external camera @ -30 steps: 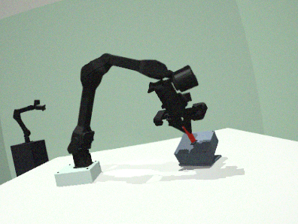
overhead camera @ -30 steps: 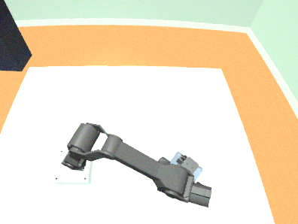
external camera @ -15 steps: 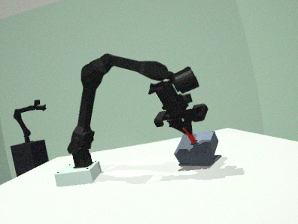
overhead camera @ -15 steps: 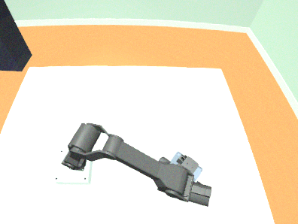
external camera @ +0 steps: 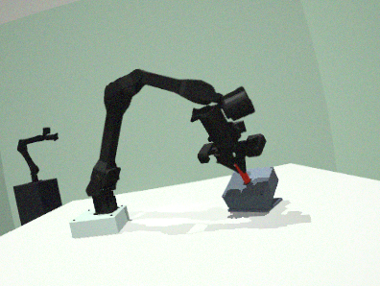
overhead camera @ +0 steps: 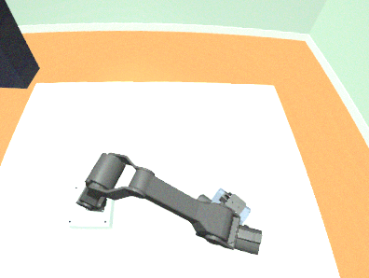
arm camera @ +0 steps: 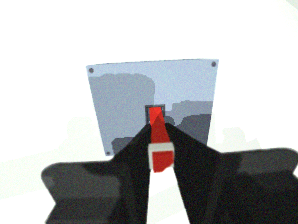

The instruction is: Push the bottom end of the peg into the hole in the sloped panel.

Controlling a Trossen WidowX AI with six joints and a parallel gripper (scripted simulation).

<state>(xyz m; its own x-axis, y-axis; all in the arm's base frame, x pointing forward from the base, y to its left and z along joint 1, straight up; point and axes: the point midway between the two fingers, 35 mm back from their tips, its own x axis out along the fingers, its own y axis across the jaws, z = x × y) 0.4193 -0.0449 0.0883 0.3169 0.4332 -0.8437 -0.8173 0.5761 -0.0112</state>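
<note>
My gripper tip is now 20 mm short of the sloped panel, 30 mm to the right of it and 50 mm above it. The rest, counted from my gripper tip: red peg (10 mm behind, 10 mm to the right, 10 mm above).
</note>
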